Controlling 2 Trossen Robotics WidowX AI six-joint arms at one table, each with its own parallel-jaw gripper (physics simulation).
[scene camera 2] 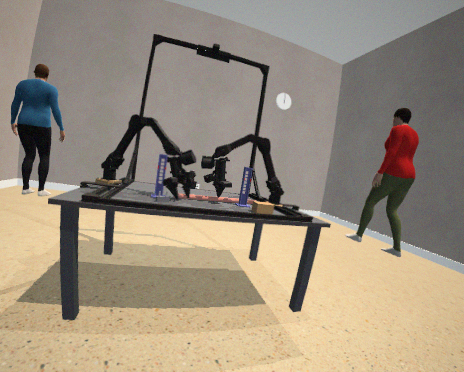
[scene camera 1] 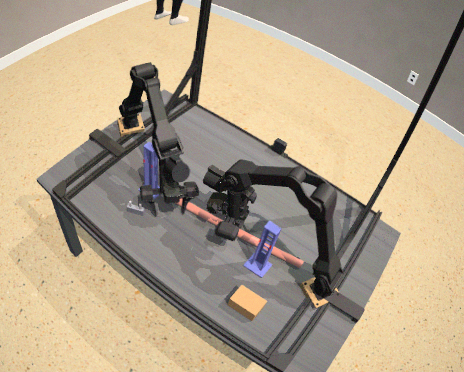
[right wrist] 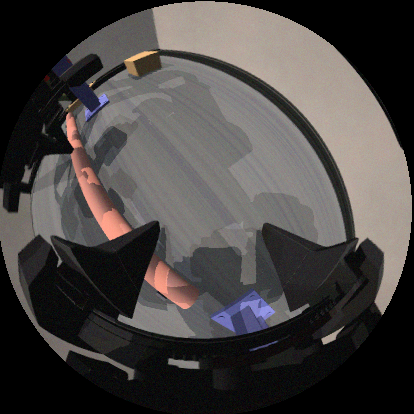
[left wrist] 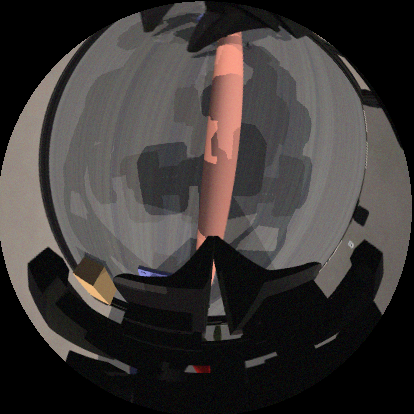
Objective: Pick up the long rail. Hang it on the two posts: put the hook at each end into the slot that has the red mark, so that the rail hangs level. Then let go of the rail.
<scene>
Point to a rail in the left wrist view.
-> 224, 113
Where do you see a tan block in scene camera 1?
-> At 244, 301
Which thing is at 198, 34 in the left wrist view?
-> My right gripper.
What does my right gripper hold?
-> Nothing.
</scene>
